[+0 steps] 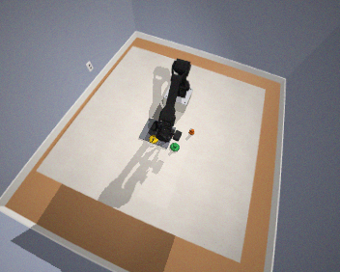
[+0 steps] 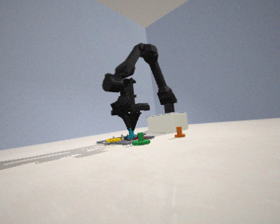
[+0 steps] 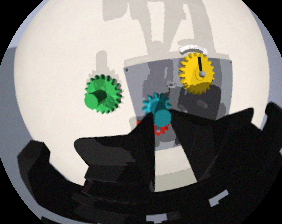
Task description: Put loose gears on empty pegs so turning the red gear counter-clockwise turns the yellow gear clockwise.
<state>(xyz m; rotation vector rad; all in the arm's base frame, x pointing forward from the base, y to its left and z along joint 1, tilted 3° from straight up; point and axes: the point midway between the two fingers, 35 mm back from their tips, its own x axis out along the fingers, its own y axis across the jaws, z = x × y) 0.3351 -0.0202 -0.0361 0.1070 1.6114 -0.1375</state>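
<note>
The teal gear lies 1 cm below my gripper tip. Also, from my gripper tip: green gear (8 cm to the left, 4 cm ahead, 3 cm below); yellow gear (8 cm to the right, 3 cm below, 3 cm ahead); orange gear (16 cm to the left, 10 cm behind, 3 cm below).
</note>
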